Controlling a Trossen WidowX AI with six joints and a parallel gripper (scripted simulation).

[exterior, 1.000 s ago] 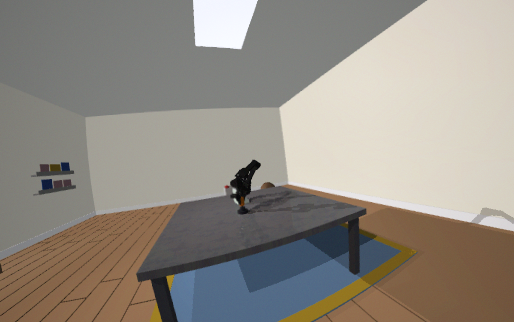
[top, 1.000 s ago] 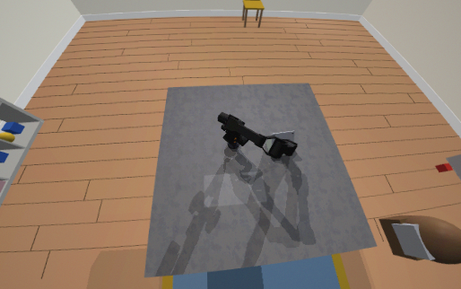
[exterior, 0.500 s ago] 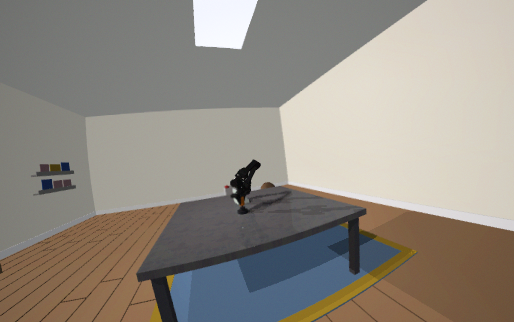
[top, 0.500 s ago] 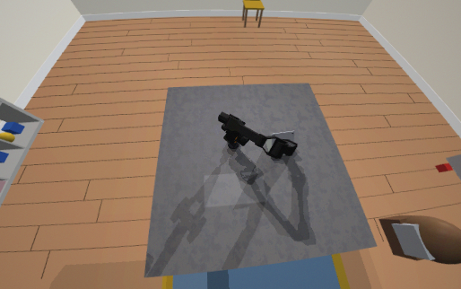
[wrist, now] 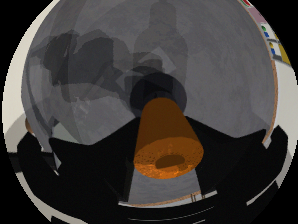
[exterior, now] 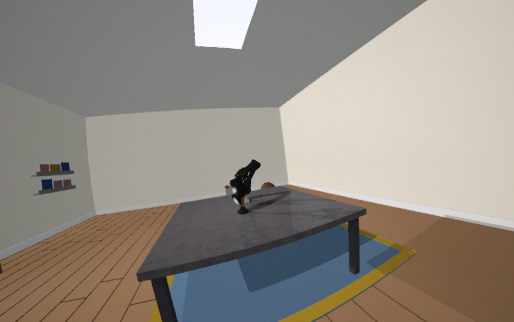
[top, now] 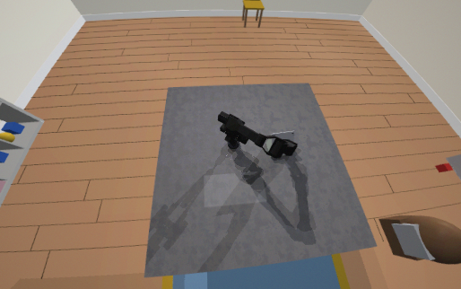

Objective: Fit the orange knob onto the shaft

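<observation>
Right now my gripper tip is 20 mm below the orange knob. From my gripper tip the other things lie so: dark round pedestal (40 mm below).
</observation>
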